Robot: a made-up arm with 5 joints.
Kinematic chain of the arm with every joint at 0, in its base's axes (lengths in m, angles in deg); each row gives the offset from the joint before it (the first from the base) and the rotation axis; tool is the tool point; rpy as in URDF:
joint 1: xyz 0 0 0.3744 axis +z
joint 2: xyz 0 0 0 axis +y
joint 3: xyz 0.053 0 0.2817 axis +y
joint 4: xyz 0.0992 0 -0.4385 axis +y
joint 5: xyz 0.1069 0 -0.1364 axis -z
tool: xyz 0 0 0 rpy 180 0 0
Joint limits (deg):
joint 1: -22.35..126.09
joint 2: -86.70..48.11
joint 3: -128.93..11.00
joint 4: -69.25..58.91
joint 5: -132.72..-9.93
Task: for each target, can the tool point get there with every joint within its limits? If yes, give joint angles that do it. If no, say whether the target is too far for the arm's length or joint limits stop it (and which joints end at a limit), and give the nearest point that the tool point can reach.
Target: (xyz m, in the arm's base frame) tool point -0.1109 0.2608 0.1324
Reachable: yes | joints 113.04 17.78 -2.43 -52.24 -56.35
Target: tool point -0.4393 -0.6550 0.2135
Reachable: no: joint limits stop it (at a limit: joint 2, joint 3, joint 4) | nearest point -0.4003 -0.5968 0.6038 | short by 0.397 m
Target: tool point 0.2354 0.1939 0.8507
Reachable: yes | joints 39.47 -42.88 -42.17 -52.76 -49.54
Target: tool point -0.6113 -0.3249 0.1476
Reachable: no: joint limits stop it (at a limit: joint 2, joint 3, joint 4) | nearest point -0.2216 -0.1178 0.1825 | short by 0.443 m
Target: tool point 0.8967 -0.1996 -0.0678
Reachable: no: too far | nearest point 0.6963 -0.1550 0.1123 | short by 0.273 m
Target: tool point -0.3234 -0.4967 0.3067
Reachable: no: joint limits stop it (at a limit: joint 2, joint 3, joint 4) | nearest point -0.3921 -0.6022 0.6038 | short by 0.323 m
